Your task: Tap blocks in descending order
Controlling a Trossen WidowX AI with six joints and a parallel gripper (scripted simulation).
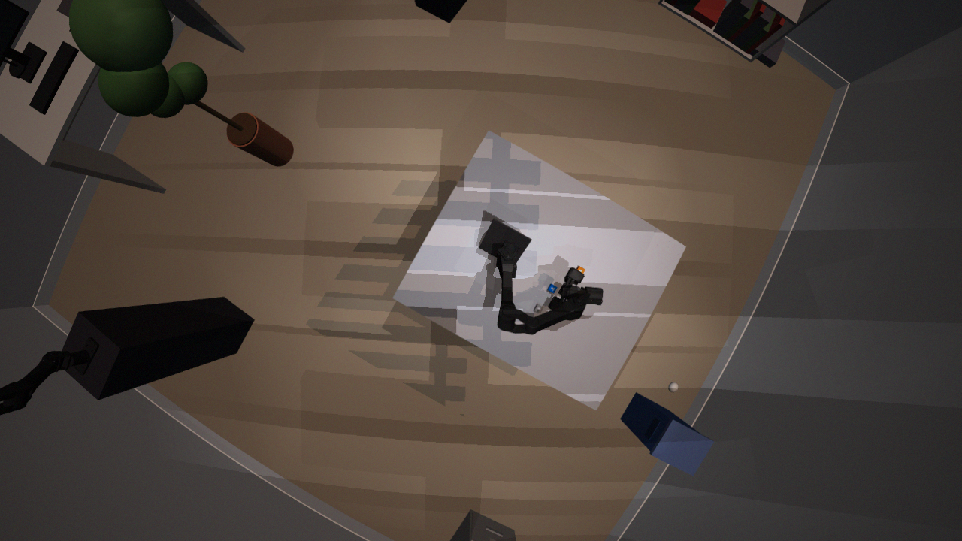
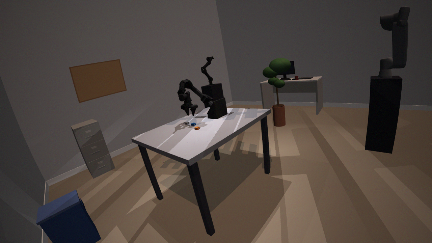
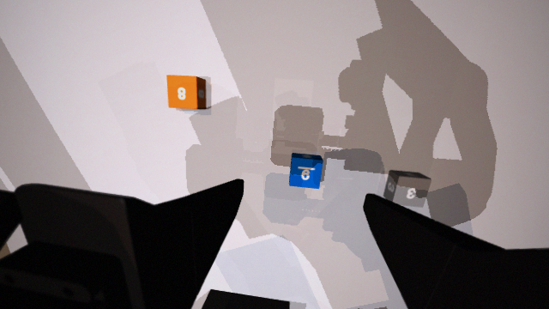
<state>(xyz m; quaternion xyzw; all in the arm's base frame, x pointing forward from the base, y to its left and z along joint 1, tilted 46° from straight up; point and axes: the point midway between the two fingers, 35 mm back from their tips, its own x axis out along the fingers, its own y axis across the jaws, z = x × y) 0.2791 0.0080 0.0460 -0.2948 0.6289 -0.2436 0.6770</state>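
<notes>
My gripper tip is now 9 cm above the blue block, 1 cm to the left of it and 1 cm past it. Round my gripper tip: orange block: 13 cm to the left, 9 cm below, 5 cm ahead; then grey block: 12 cm to the right, 9 cm below, 2 cm behind.
</notes>
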